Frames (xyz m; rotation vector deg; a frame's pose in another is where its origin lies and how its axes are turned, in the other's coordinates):
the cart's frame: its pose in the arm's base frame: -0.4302 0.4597 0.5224 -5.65 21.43 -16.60
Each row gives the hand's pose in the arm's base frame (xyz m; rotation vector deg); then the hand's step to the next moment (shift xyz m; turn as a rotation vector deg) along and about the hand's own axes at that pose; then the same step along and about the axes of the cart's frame.
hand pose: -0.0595 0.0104 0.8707 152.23 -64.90 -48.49
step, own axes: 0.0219 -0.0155 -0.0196 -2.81 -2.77 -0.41
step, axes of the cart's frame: 0.0303 0.0024 0.0134 -1.05 3.71 0.94
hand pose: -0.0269 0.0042 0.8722 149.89 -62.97 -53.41
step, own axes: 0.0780 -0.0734 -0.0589 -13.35 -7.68 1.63
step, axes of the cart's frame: 0.1156 0.0279 0.0283 -8.45 12.89 1.51
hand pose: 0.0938 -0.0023 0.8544 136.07 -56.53 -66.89
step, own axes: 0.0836 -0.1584 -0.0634 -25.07 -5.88 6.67
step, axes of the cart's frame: 0.1559 0.1051 -0.0272 -20.82 16.39 2.35
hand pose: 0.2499 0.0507 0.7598 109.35 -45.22 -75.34
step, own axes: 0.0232 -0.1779 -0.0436 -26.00 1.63 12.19
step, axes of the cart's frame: 0.0810 0.1285 -0.1049 -26.77 9.50 4.54
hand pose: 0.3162 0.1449 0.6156 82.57 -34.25 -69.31
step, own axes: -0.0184 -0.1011 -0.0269 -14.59 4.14 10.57
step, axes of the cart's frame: 0.0084 0.0628 -0.0852 -17.77 1.87 4.73
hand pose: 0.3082 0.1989 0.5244 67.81 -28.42 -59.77
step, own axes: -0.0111 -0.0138 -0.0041 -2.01 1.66 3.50
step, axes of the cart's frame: -0.0059 0.0107 -0.0134 -3.79 -1.28 1.75
